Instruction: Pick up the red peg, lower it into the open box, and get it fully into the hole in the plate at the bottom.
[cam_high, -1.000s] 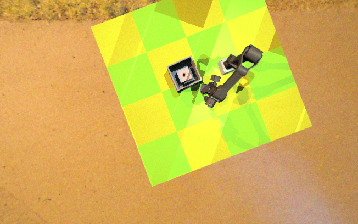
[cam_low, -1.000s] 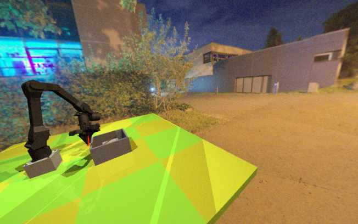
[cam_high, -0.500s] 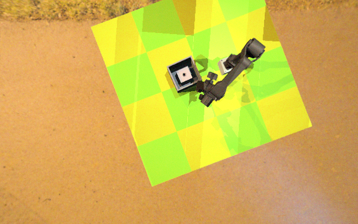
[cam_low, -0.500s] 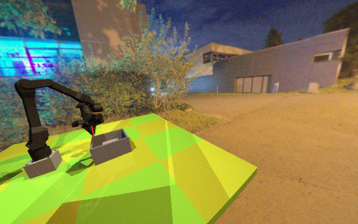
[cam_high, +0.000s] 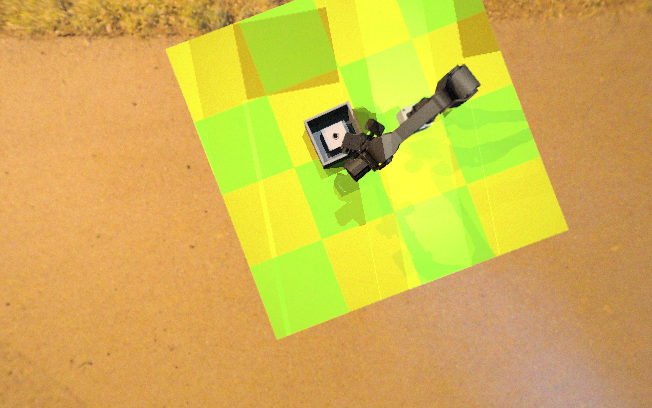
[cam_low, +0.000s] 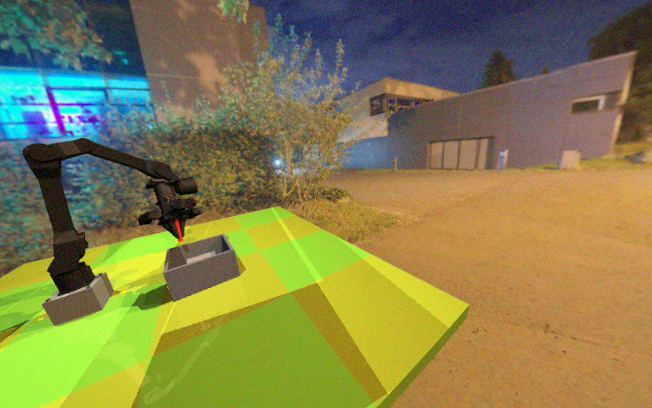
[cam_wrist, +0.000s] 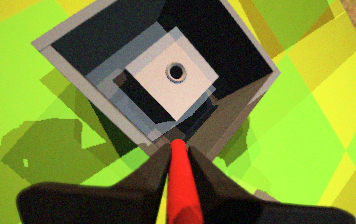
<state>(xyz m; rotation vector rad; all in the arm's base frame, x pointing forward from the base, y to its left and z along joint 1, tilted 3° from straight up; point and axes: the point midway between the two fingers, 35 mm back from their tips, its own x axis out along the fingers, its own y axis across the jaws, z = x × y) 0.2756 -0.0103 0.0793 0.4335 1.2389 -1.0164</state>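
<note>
My gripper tip is now 40 mm short of the pale plate, 80 mm to the left of it and 90 mm above it. Round my gripper tip: grey box 40 mm ahead, 80 mm to the right, 110 mm below; then red peg 10 mm to the left, 30 mm above.
</note>
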